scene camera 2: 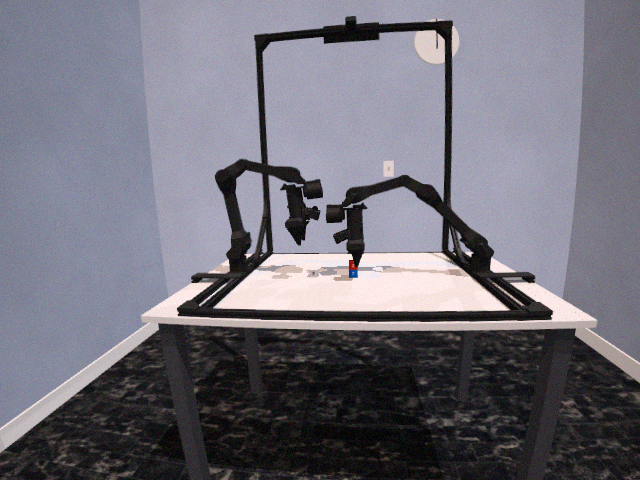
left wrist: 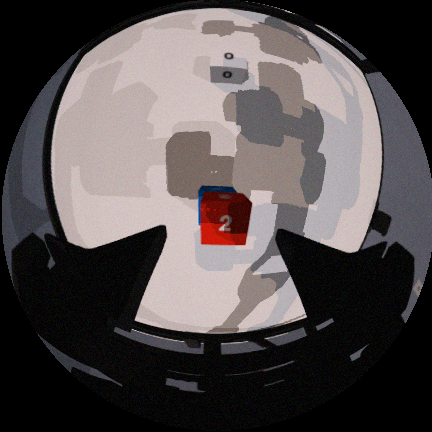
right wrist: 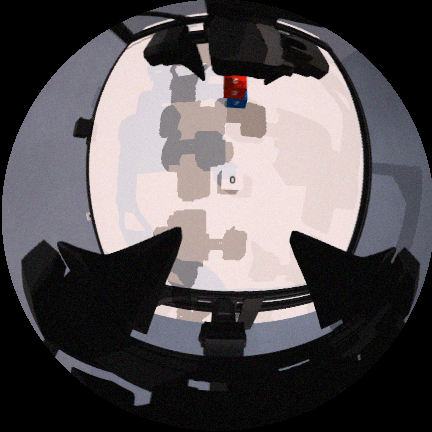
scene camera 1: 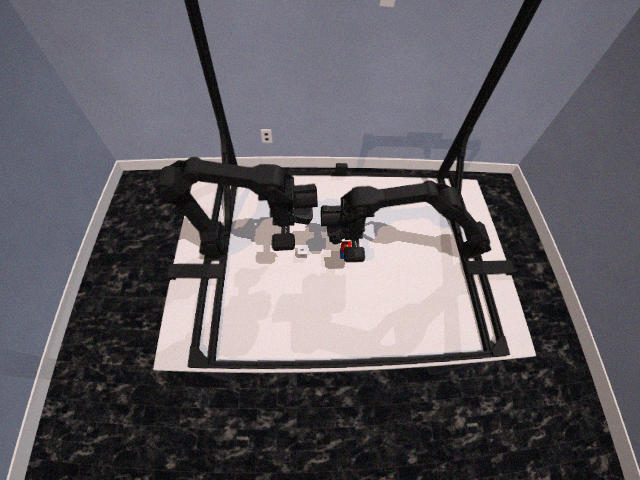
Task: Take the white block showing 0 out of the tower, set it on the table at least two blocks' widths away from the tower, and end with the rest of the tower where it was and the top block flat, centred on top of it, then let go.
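Pixels of known places: left gripper, between the fingertips: [scene camera 2: 356, 263] [left wrist: 222, 232] [right wrist: 234, 78] [scene camera 1: 349, 246]; right gripper, between the fingertips: [scene camera 2: 301, 242] [right wrist: 237, 234] [scene camera 1: 288, 234]; left arm's base, origin of its link: [scene camera 2: 480, 270] [left wrist: 211, 340] [scene camera 1: 470, 250]; right arm's base, origin of its link: [scene camera 2: 238, 271] [right wrist: 223, 304] [scene camera 1: 215, 251].
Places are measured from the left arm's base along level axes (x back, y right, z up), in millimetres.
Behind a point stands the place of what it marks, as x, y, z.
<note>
A red block marked 2 [scene camera 1: 346, 244] {-468, 6, 39} [scene camera 2: 353, 264] {-467, -14, 30} [left wrist: 225, 220] {-470, 3, 38} [right wrist: 235, 86] {-482, 2, 38} rests on a blue block marked 7 [scene camera 1: 342, 254] {-480, -16, 8} [scene camera 2: 353, 273] {-467, -18, -3} [left wrist: 217, 189] {-484, -2, 4} [right wrist: 236, 103] {-484, -3, -5}. It looks flat; its edges nearly line up in scene camera 2, while a thin blue side strip shows in both wrist views. The white block marked 0 [scene camera 1: 301, 251] {-619, -5, 10} [scene camera 2: 313, 273] {-616, -15, -4} [left wrist: 229, 75] {-600, 4, -5} [right wrist: 231, 180] {-619, 2, 10} sits on the table, well apart to the tower's left in the scene views. My left gripper [scene camera 1: 345, 245] {-456, 3, 29} [scene camera 2: 356, 265] {-456, 3, 29} [left wrist: 222, 232] {-456, 3, 29} is open, its fingers apart around the red block. My right gripper [scene camera 2: 298, 242] {-659, 2, 110} [right wrist: 237, 234] {-659, 2, 110} is open and empty, high above the table.
The white table [scene camera 1: 382, 330] {-366, -272, -19} [scene camera 2: 361, 299] {-442, -232, -19} is bordered by a black frame [scene camera 1: 341, 363] {-503, -369, -5} [scene camera 2: 361, 314] {-445, -379, 0} with tall posts. The two wrists are close together above the middle. Arm shadows lie around the blocks.
</note>
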